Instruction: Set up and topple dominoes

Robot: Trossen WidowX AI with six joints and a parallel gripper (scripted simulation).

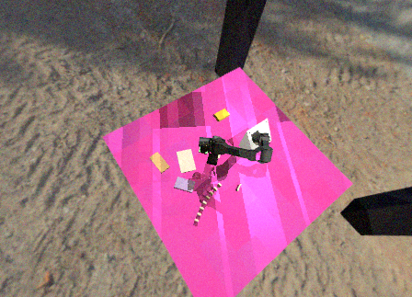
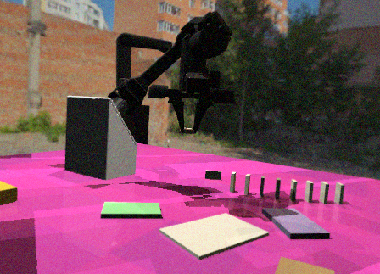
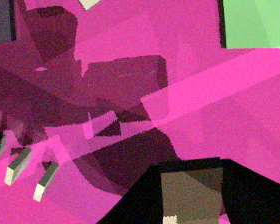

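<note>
My gripper tip is 4 cm past the green domino, 13 cm to the left of it and 15 cm above it. From my gripper tip the other things lie so: yellow domino (32 cm behind, 27 cm to the right, 14 cm below); lilac block (24 cm ahead, 2 cm to the left, 15 cm below); tan block (29 cm ahead, 21 cm to the right, 15 cm below).
</note>
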